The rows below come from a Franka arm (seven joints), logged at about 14 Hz.
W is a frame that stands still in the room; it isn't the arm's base.
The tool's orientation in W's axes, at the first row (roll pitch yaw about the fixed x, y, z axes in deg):
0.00, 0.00, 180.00
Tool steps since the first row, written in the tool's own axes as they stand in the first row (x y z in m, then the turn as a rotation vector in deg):
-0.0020, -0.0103, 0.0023, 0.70, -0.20, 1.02
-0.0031, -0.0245, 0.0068, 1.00, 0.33, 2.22
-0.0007, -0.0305, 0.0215, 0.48, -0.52, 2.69
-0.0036, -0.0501, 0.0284, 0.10, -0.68, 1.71
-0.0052, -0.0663, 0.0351, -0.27, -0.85, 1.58
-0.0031, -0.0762, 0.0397, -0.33, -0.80, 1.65
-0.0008, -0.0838, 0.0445, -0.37, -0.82, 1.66
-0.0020, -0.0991, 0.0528, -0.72, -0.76, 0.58
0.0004, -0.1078, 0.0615, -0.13, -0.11, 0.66
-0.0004, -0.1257, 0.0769, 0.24, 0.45, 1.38
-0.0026, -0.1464, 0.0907, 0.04, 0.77, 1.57
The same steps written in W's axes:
0.0020, 0.0103, 0.0023, -0.70, 0.20, 1.02
0.0031, 0.0245, 0.0068, -1.00, -0.33, 2.22
0.0007, 0.0305, 0.0215, -0.48, 0.52, 2.69
0.0036, 0.0501, 0.0284, -0.10, 0.68, 1.71
0.0052, 0.0663, 0.0351, 0.27, 0.85, 1.58
0.0031, 0.0762, 0.0397, 0.33, 0.80, 1.65
0.0008, 0.0838, 0.0445, 0.37, 0.82, 1.66
0.0020, 0.0991, 0.0528, 0.72, 0.76, 0.58
-0.0004, 0.1078, 0.0615, 0.13, 0.11, 0.66
0.0004, 0.1257, 0.0769, -0.24, -0.45, 1.38
0.0026, 0.1464, 0.0907, -0.04, -0.77, 1.57

